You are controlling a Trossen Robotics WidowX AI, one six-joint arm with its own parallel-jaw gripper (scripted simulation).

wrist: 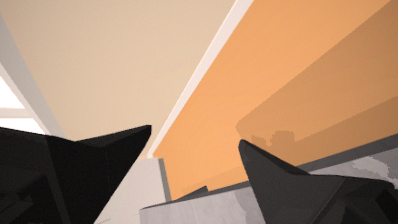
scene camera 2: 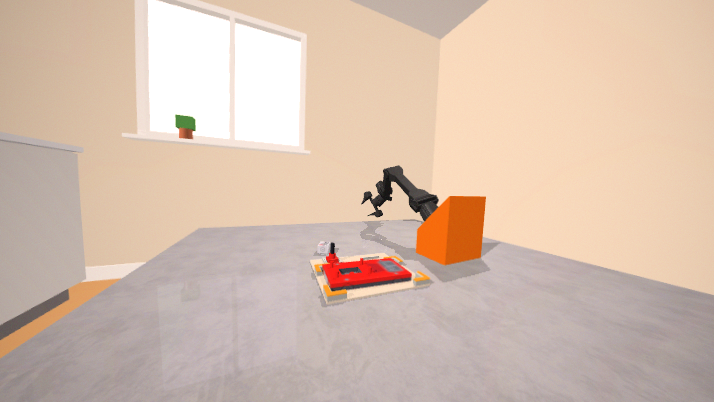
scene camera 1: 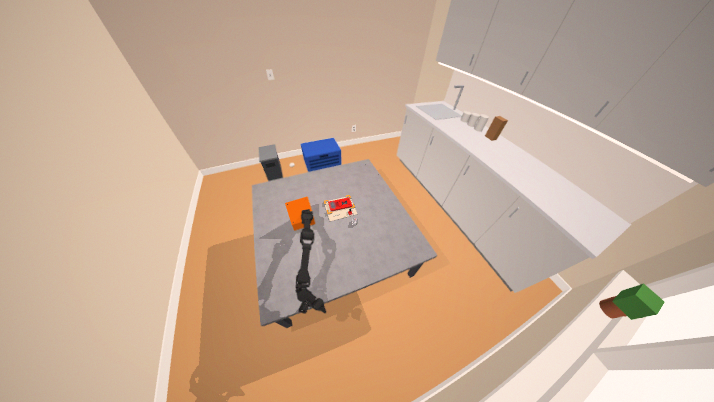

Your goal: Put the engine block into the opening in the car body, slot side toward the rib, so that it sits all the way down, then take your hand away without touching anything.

Note:
My gripper is open and holds nothing. Also in view: a red car body.

